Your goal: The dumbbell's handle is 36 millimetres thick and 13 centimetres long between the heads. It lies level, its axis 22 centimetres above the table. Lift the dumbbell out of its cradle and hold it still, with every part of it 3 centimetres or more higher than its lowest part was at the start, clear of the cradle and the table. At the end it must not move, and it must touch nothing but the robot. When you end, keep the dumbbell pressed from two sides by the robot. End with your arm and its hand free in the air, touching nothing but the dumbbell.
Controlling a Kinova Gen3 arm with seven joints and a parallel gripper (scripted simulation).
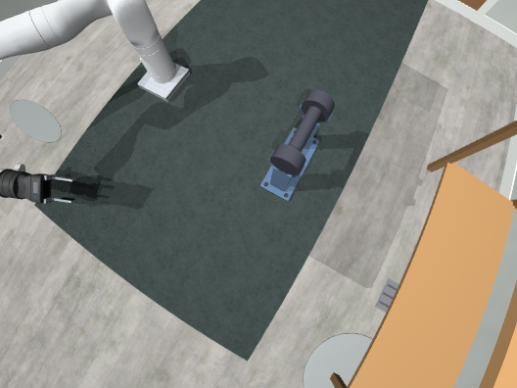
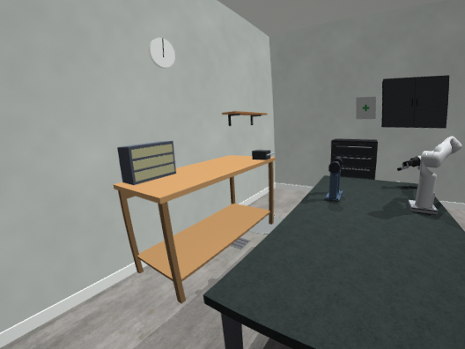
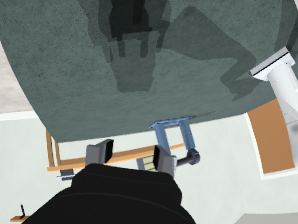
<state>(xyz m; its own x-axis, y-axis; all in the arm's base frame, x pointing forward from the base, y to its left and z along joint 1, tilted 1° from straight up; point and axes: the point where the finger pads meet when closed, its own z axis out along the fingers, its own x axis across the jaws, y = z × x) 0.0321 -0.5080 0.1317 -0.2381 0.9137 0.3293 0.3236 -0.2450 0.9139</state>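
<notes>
My gripper is now 53 cm short of the dark grey dumbbell, 38 cm to the right of it and 7 cm below it. From my hand the other things lie so: blue cradle (53 cm ahead, 38 cm to the left, 6 cm below).
</notes>
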